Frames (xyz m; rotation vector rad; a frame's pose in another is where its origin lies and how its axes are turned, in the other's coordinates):
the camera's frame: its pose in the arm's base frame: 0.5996 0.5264 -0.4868 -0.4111 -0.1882 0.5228
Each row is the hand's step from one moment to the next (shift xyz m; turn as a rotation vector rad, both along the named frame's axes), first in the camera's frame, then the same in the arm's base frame.
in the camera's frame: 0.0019 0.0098 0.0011 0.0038 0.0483 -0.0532
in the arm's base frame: -0.0030 0.0091 -0.0031 -0.0035 0.0224 -0.0683
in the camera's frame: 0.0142 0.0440 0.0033 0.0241 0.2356 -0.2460
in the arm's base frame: -0.0084 0.0431 -0.0148 -0.0162 0.1164 -0.3206
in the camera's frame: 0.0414 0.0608 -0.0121 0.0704 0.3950 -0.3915
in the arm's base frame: 0.0116 0.0654 -0.0339 -0.0074 0.2177 -0.5165
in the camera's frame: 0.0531 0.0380 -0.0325 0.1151 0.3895 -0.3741
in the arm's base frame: 0.0373 0.0467 -0.0418 0.0283 0.2424 -0.4954
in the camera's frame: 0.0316 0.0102 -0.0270 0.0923 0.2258 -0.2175
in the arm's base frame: 0.0298 0.0155 -0.0265 0.0383 0.1536 -0.2859
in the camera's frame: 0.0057 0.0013 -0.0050 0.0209 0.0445 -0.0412
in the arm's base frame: 0.0057 0.0023 -0.0047 0.0094 0.0322 -0.0547
